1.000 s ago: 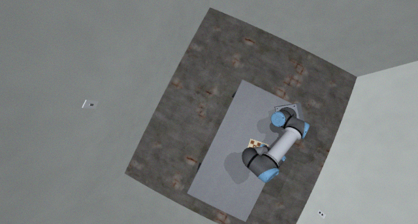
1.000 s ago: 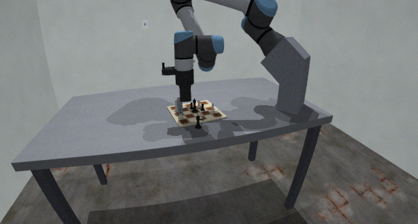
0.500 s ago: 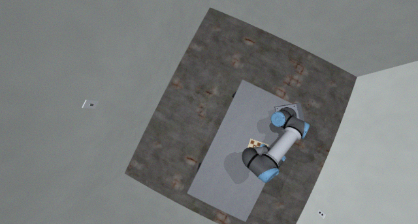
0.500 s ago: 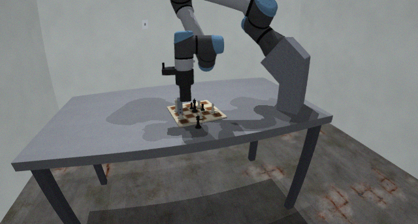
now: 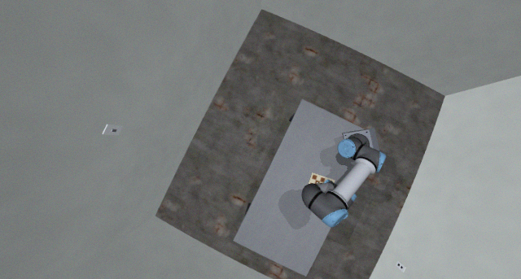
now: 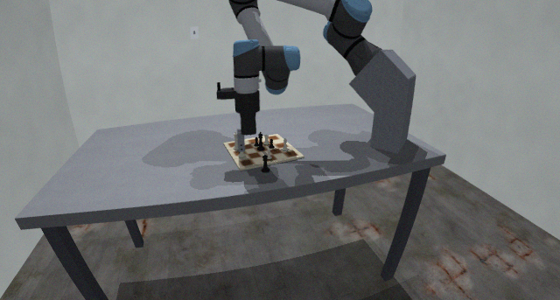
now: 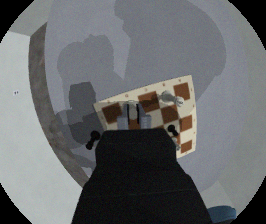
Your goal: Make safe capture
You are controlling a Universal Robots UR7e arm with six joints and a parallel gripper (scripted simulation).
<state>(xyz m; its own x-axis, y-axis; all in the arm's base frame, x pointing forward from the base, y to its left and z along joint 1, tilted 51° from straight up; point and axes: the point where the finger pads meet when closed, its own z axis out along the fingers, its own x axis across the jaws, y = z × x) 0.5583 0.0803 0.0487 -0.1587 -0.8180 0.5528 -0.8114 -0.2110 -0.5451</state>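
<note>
The small chessboard is 80 mm behind my hand, 50 mm below it and 40 mm to the right of it.
</note>
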